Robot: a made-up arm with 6 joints. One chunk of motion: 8 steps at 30 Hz.
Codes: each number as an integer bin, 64 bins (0 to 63) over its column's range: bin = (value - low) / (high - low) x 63, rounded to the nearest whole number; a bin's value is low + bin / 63 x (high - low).
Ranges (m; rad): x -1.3..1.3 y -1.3..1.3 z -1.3..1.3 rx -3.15..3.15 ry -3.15..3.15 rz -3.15..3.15
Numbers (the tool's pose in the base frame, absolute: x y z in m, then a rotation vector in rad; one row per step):
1: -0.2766 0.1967 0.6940 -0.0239 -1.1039 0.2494
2: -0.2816 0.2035 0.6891 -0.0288 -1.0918 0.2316
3: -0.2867 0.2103 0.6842 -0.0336 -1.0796 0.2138
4: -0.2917 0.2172 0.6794 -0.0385 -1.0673 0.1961
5: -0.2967 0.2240 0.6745 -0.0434 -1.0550 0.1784
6: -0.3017 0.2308 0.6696 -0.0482 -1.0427 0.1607
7: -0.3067 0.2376 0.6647 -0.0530 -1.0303 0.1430
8: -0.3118 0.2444 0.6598 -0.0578 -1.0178 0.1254
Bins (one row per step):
1: 25 36 48 31 20 34
2: 25 36 48 31 21 34
3: 25 37 48 31 21 34
4: 24 37 48 31 21 33
5: 24 37 48 31 21 33
6: 24 37 48 31 21 33
7: 24 37 48 31 21 33
8: 24 37 47 31 21 33

